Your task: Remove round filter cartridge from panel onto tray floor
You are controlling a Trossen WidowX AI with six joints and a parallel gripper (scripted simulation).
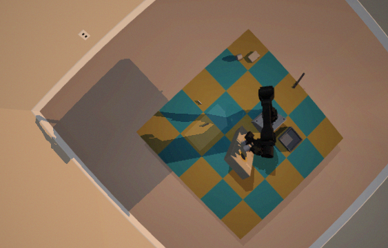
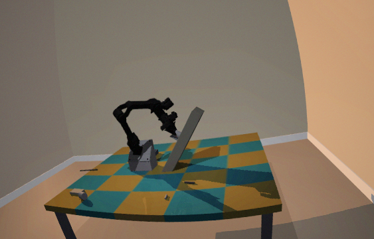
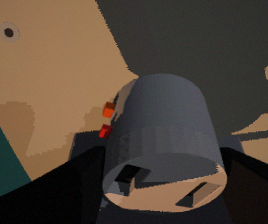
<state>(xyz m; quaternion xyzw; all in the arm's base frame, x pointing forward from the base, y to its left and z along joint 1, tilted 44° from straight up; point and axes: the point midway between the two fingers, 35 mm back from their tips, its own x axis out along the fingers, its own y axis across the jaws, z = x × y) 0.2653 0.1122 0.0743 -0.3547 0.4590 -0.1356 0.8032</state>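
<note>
The grey tray lies 37 cm behind my gripper tip, 24 cm to the left of it and 21 cm below it. Round my gripper tip: round filter cartridge: right at my gripper tip; tan block: 55 cm behind, 50 cm to the right, 21 cm below.
</note>
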